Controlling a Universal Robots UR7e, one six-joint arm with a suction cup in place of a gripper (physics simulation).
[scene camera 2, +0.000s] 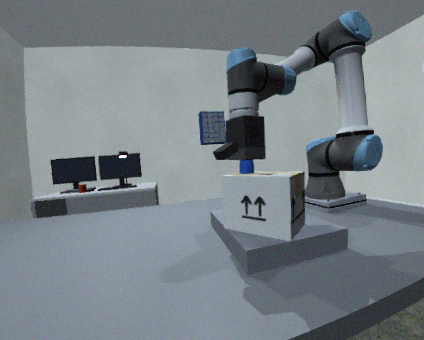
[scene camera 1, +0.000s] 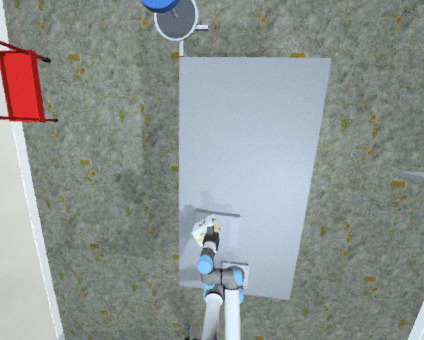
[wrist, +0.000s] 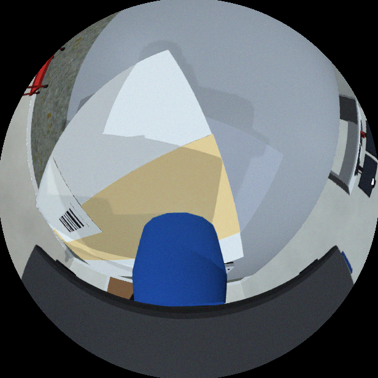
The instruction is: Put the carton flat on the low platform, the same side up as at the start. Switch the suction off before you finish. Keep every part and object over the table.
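Observation:
The white carton has yellow tape on its top and two black arrows that point up on its side. It looks upright and roughly level. My suction cup is blue, points down and is on the carton's top, holding it. The low grey platform is under the carton, which is turned at an angle to it. The carton's underside is at or just above the platform's top; I cannot tell if they touch. Its lower left corner in scene camera 2 appears at the platform's edge.
The arm's base stands on the table behind the platform. The table's left edge runs near the carton in scene camera 1. A red chair and a desk with monitors stand off the table.

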